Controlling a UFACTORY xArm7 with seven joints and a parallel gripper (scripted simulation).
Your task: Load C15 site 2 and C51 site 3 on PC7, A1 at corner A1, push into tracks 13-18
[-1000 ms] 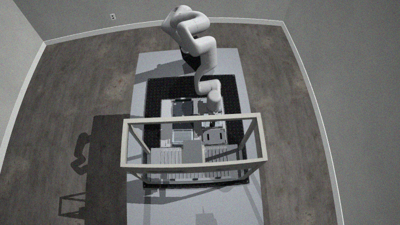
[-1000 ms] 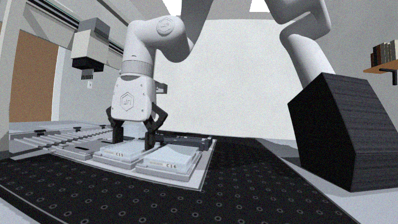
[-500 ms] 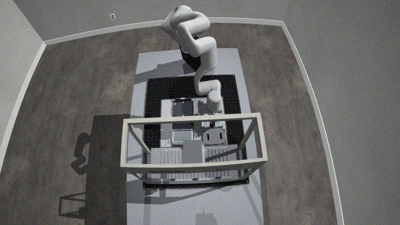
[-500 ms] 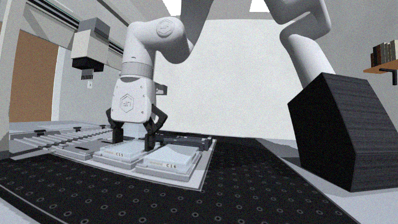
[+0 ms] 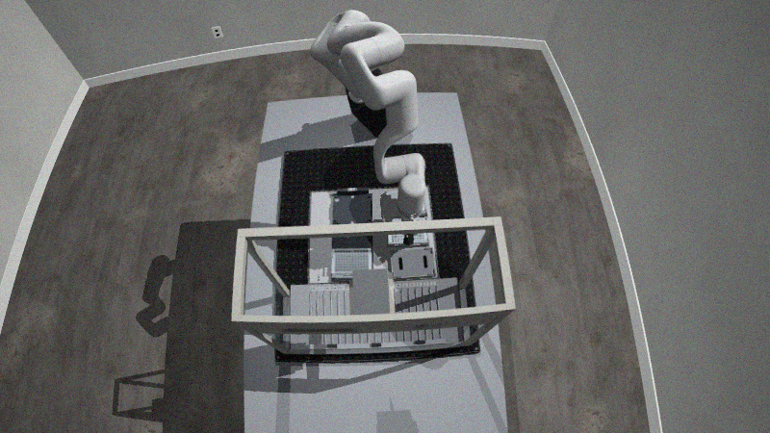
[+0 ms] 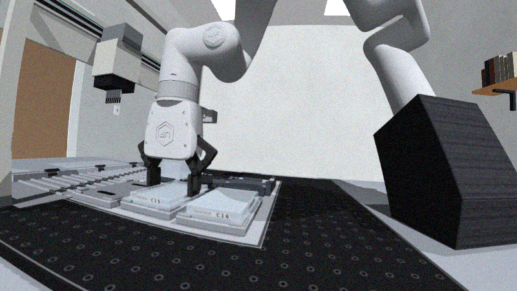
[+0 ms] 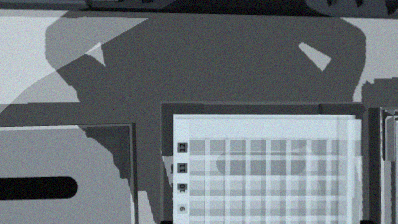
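The nest S2 lies 2 cm below my hand. The rest, counted from my hand: deep-well block C51: 10 cm ahead, 19 cm to the right; then nest S3: 11 cm ahead, 1 cm to the left, 2 cm below; then dark carrier PC7: 1 cm behind, 18 cm to the right, 1 cm below.
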